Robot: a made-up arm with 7 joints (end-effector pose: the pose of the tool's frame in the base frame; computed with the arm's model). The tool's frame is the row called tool.
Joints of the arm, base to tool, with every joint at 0 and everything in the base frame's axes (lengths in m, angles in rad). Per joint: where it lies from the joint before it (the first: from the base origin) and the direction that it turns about. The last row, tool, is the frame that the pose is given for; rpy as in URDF.
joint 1: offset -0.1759 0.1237 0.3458 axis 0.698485 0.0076 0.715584
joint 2: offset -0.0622 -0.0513 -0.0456 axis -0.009 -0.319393 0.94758
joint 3: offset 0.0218 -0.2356 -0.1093 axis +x
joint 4: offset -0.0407 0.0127 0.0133 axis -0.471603 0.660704 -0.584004
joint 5: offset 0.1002 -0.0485 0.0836 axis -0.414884 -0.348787 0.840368
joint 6: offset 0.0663 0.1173 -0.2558 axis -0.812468 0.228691 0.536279
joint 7: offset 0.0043 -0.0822 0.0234 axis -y
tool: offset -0.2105 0.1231 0.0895 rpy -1.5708 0 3.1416
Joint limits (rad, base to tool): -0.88..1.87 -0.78..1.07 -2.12..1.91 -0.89..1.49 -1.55..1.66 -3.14..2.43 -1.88..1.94
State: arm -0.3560 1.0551 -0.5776 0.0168 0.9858 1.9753 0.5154
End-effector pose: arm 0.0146 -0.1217 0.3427 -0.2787 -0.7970 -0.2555 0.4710
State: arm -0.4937 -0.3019 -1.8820 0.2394 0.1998 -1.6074 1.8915
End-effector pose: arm -0.3885 -0.5193 0.3016 0.3256 -0.2628 -0.5465 0.7254
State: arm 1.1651 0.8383 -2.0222 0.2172 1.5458 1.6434 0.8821
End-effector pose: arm -0.0019 0.1813 0.3987 -0.2285 -0.8866 -0.3472 0.2030
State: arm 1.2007 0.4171 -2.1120 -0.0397 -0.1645 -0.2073 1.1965
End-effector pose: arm 0.2774 0.1554 -0.0859 0.4442 0.1246 -0.3368 0.8208
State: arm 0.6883 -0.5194 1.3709 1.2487 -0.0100 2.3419 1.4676
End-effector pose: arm -0.3124 -0.0245 -0.1050 -0.3403 0.6924 0.1470 0.6190
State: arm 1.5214 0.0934 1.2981 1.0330 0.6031 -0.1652 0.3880
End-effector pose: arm -0.2431 0.0734 -0.0301 -0.5478 0.7771 0.1839 0.2492
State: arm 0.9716 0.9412 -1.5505 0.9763 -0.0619 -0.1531 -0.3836
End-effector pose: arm 0.0532 0.2678 0.1431 0.3767 0.5628 -0.7314 0.0797
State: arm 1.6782 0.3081 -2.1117 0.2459 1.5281 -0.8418 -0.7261
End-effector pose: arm -0.0597 0.2027 0.2020 -0.1109 0.0947 -0.8962 0.4189
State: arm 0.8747 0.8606 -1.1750 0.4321 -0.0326 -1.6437 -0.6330
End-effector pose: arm 0.0216 0.1033 0.0809 -0.0588 0.9291 -0.1734 0.3215
